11 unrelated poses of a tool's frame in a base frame.
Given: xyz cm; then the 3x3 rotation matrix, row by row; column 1 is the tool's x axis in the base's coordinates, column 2 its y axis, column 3 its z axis. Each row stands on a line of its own.
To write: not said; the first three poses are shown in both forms.
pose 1, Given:
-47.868 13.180 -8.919
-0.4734 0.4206 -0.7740
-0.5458 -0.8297 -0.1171
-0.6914 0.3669 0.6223
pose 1, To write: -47.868 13.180 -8.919 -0.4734 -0.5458 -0.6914 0.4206 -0.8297 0.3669
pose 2, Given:
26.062 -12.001 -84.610
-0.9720 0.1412 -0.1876
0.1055 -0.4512 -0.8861
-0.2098 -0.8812 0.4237
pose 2, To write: 26.062 -12.001 -84.610 -0.9720 0.1055 -0.2098 0.1412 -0.4512 -0.8812
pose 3, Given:
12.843 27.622 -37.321
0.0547 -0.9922 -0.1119
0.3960 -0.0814 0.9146
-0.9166 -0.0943 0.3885
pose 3, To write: 12.843 27.622 -37.321 0.0547 0.3960 -0.9166 -0.9922 -0.0814 -0.0943
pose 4, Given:
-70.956 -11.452 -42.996
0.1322 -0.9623 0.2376
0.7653 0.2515 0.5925
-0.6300 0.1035 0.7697
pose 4, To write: -70.956 -11.452 -42.996 0.1322 0.7653 -0.6300 -0.9623 0.2515 0.1035
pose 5, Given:
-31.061 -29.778 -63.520
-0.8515 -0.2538 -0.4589
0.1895 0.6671 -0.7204
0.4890 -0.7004 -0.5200
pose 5, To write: -31.061 -29.778 -63.520 -0.8515 0.1895 0.4890 -0.2538 0.6671 -0.7004
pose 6, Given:
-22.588 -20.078 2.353
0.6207 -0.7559 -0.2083
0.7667 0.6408 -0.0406
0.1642 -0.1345 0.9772
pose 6, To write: -22.588 -20.078 2.353 0.6207 0.7667 0.1642 -0.7559 0.6408 -0.1345
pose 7, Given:
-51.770 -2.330 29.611
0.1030 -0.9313 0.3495
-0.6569 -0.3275 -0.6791
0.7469 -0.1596 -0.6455
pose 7, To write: -51.770 -2.330 29.611 0.1030 -0.6569 0.7469 -0.9313 -0.3275 -0.1596
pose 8, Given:
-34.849 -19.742 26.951
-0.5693 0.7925 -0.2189
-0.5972 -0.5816 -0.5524
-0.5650 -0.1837 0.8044
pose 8, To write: -34.849 -19.742 26.951 -0.5693 -0.5972 -0.5650 0.7925 -0.5816 -0.1837
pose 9, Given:
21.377 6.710 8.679
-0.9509 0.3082 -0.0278
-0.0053 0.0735 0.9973
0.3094 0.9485 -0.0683
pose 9, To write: 21.377 6.710 8.679 -0.9509 -0.0053 0.3094 0.3082 0.0735 0.9485
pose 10, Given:
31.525 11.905 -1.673
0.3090 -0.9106 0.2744
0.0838 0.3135 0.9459
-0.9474 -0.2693 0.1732
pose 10, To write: 31.525 11.905 -1.673 0.3090 0.0838 -0.9474 -0.9106 0.3135 -0.2693
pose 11, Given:
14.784 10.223 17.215
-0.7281 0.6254 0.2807
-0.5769 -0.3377 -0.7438
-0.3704 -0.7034 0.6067
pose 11, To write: 14.784 10.223 17.215 -0.7281 -0.5769 -0.3704 0.6254 -0.3377 -0.7034
